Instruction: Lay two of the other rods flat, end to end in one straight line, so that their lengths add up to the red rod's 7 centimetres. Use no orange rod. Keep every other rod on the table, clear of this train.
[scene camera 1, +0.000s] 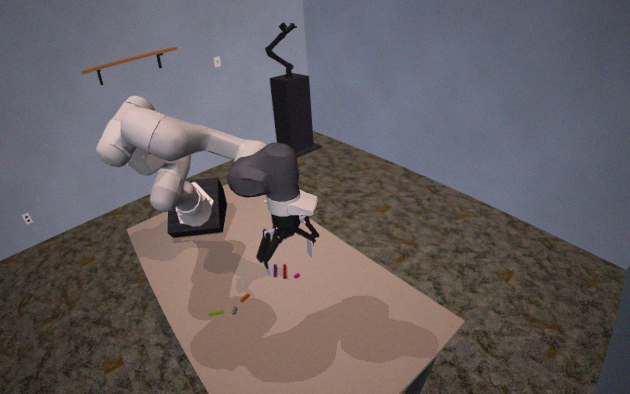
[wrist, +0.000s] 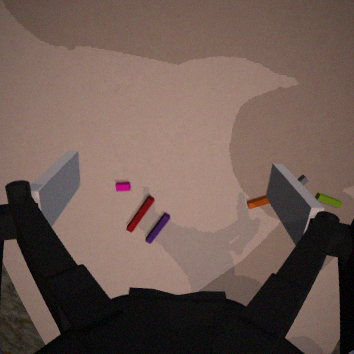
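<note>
A red rod (scene camera 1: 285, 271) (wrist: 140, 214) lies flat on the table. A shorter purple rod (scene camera 1: 275, 270) (wrist: 158, 228) lies beside it, roughly parallel, with a gap between them. A short magenta rod (scene camera 1: 297, 275) (wrist: 123, 186) lies on the red rod's other side. A green rod (scene camera 1: 216, 313) (wrist: 329, 200), a small grey rod (scene camera 1: 234, 310) (wrist: 302, 179) and an orange rod (scene camera 1: 245, 297) (wrist: 257, 202) lie apart from one another in another group. In the wrist view a finger partly hides the grey and orange rods. My gripper (scene camera 1: 289, 265) (wrist: 174, 173) is open and empty, above the table near the red and purple rods.
The table (scene camera 1: 350, 280) (wrist: 150, 115) carries all the rods. The black robot base (scene camera 1: 215, 200) stands at its far end. Shadows of the arm fall across the tabletop. A black pedestal (scene camera 1: 292, 115) stands on the floor behind the table.
</note>
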